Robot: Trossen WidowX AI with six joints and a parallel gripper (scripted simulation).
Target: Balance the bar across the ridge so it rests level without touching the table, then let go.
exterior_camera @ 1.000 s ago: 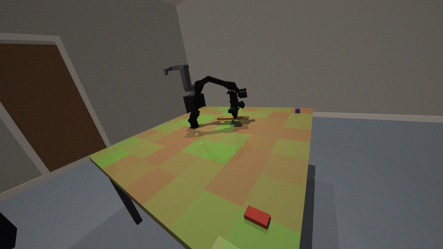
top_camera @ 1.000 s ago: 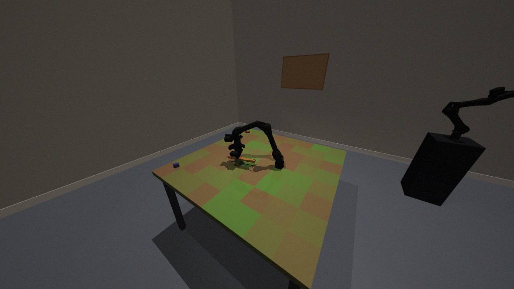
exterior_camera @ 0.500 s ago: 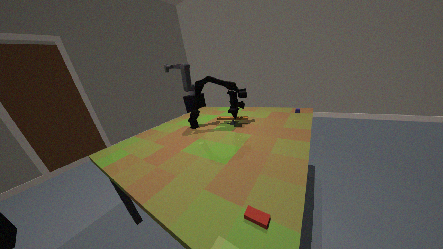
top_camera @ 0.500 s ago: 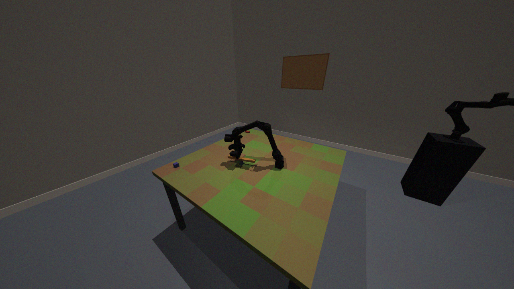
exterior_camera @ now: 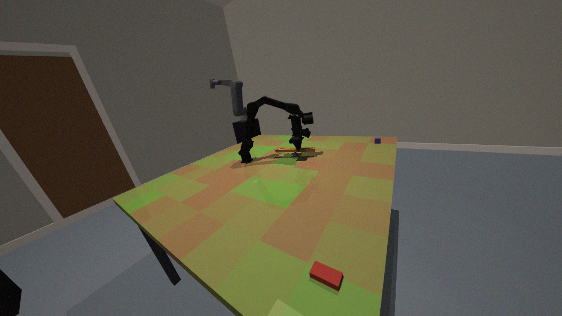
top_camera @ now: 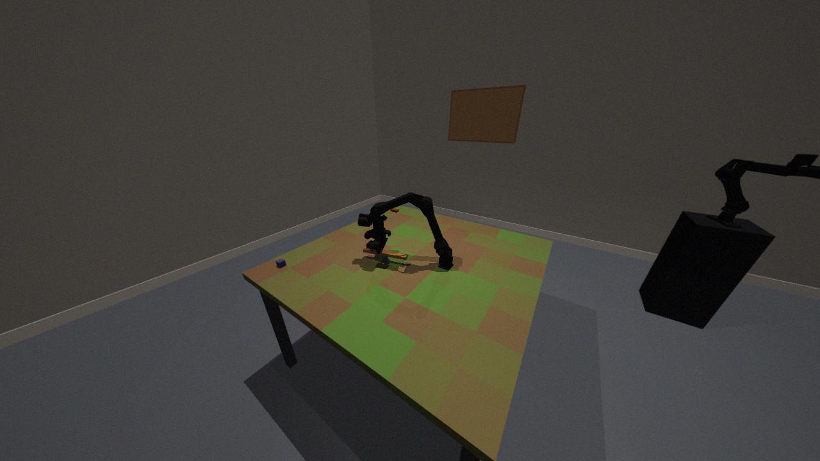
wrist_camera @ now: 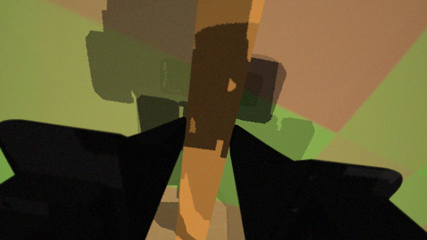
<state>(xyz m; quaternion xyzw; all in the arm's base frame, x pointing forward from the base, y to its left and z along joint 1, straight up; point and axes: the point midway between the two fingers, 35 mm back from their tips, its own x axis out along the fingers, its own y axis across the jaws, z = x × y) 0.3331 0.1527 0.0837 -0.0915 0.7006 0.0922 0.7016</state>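
Now: the orange bar 30 mm behind my gripper tip and 10 mm to the right of it. Also, from my gripper tip: red block (410 mm ahead, 650 mm to the right, 40 mm below); then blue cube (410 mm ahead, 350 mm to the left, 30 mm below).
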